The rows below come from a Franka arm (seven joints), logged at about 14 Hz.
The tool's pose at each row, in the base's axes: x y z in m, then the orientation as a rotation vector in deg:
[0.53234, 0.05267, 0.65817, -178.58, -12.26, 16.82]
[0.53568, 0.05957, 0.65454, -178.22, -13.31, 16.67]
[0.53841, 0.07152, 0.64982, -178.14, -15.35, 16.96]
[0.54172, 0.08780, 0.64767, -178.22, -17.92, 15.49]
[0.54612, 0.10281, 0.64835, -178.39, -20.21, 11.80]
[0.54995, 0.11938, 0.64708, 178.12, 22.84, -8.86]
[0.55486, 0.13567, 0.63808, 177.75, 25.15, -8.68]
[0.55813, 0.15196, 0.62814, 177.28, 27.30, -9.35]
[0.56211, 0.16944, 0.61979, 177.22, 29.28, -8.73]
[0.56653, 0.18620, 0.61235, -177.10, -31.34, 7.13]
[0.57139, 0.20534, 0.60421, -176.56, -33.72, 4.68]
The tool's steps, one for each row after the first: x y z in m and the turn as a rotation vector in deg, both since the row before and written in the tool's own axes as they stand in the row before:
[0.00486, -0.00632, 0.00288, 0.23, 0.09, -0.71]
[0.00529, -0.01131, 0.00407, -0.22, -0.20, -1.29]
[0.00637, -0.01543, 0.00134, -0.42, 0.91, -1.61]
[0.00710, -0.01386, -0.00163, -0.49, 2.32, -1.43]
[0.00756, -0.01528, 0.00054, -0.60, 1.81, -1.66]
[0.00971, -0.01445, 0.00822, -0.15, 0.10, -1.49]
[0.00859, -0.01466, 0.00929, -0.12, -0.45, -1.39]
[0.00988, -0.01540, 0.00751, 0.09, 0.43, -1.26]
[0.01026, -0.01436, 0.00667, -0.06, 1.03, -1.31]
[0.01174, -0.01620, 0.00747, -0.15, 1.55, -1.56]

